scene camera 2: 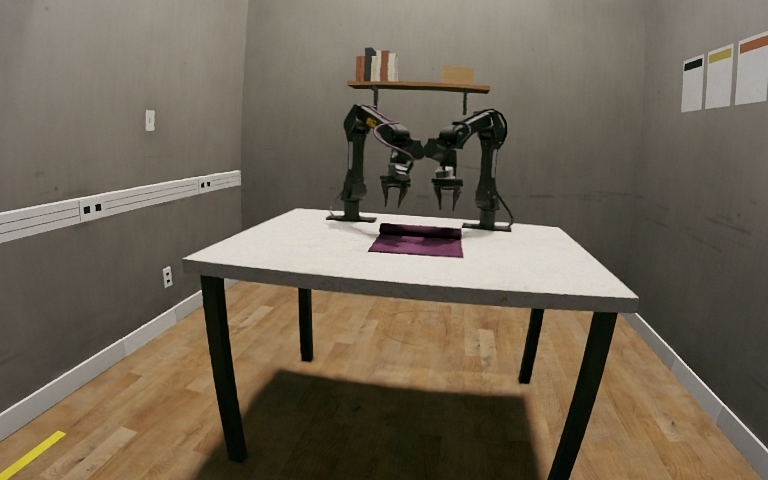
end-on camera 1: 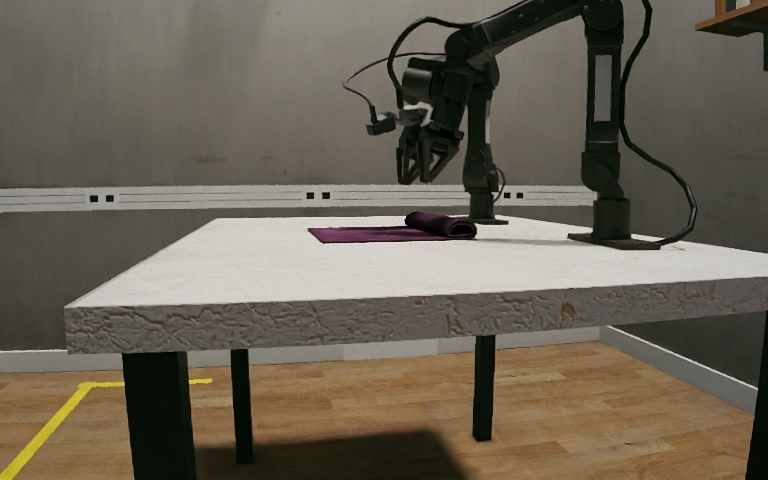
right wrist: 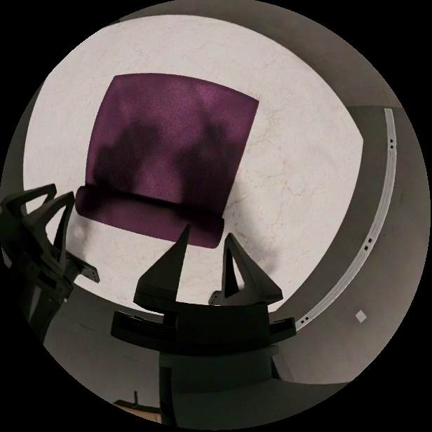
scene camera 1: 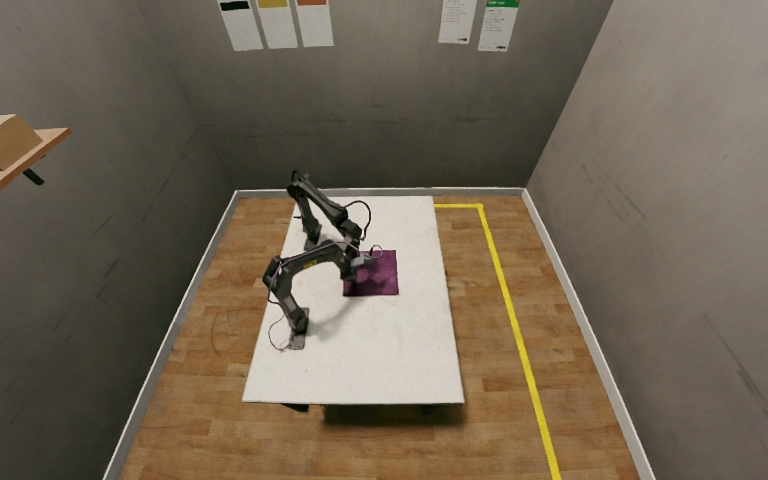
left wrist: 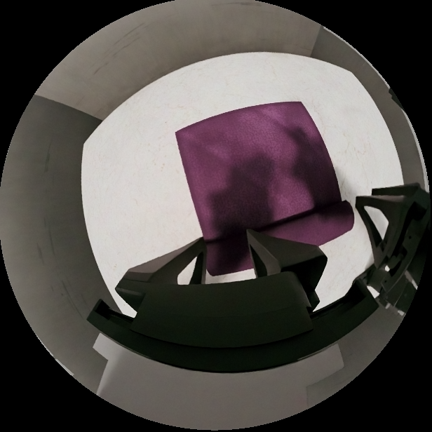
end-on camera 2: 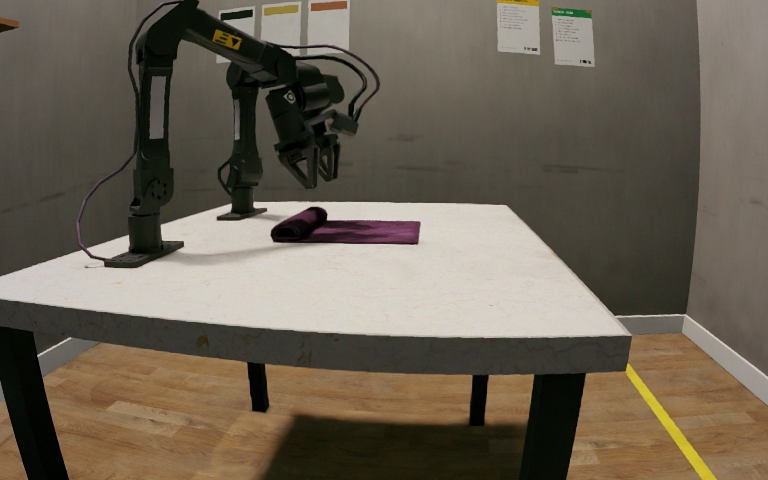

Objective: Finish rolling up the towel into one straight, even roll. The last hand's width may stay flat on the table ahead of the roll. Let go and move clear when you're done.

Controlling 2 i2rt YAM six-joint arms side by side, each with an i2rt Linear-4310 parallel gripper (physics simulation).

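Note:
The purple towel [scene camera 1: 386,277] [scene camera 2: 419,245] [end-on camera 1: 362,233] [end-on camera 2: 376,232] lies with a long flat part ahead of a roll [scene camera 2: 420,232] [end-on camera 1: 436,224] [end-on camera 2: 300,223] on the side toward the arm bases. The roll [left wrist: 311,225] [right wrist: 150,217] looks fairly straight across the towel in both wrist views; its end looks slightly flattened in the end-on views. My left gripper [scene camera 2: 448,207] [left wrist: 225,238] and my right gripper [scene camera 2: 393,206] [right wrist: 208,231] hang above the table, clear of the towel, with fingers parted and empty. In scene camera 1 the arms hide part of the roll.
The white table [scene camera 1: 351,362] [scene camera 2: 317,257] carries both arm bases [scene camera 2: 351,217] [scene camera 2: 487,226] behind the towel. The two grippers hang side by side, close together. A wall shelf [scene camera 2: 419,86] with books and a box is behind the arms.

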